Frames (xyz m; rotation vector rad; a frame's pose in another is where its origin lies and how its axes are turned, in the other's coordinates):
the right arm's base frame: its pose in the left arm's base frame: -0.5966 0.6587 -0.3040 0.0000 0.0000 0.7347
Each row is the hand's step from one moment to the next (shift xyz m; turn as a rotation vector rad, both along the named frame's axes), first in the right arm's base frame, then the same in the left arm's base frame.
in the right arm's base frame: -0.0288 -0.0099 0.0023 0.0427 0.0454 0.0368
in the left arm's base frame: -0.0147 -0.0267 0.0023 0.0013 0.0623 0.0368
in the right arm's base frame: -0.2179 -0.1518 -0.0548 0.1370 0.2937 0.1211
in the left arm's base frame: -0.0599 -0.2587 -0.0548 -0.0952 0.3098 0.1211
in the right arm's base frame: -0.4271 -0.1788 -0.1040 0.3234 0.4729 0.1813
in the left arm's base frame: -0.1971 -0.4190 -0.1040 -0.0770 0.5677 0.1813
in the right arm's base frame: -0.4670 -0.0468 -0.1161 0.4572 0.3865 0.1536
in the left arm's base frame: -0.3152 -0.3478 -0.1161 0.0802 0.5933 0.1536
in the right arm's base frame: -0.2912 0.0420 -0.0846 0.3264 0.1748 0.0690
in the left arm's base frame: -0.2442 -0.1640 -0.0846 0.1250 0.3485 0.0690
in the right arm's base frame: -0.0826 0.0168 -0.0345 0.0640 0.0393 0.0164
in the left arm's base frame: -0.0726 -0.0429 -0.0345 0.0211 0.0721 0.0164
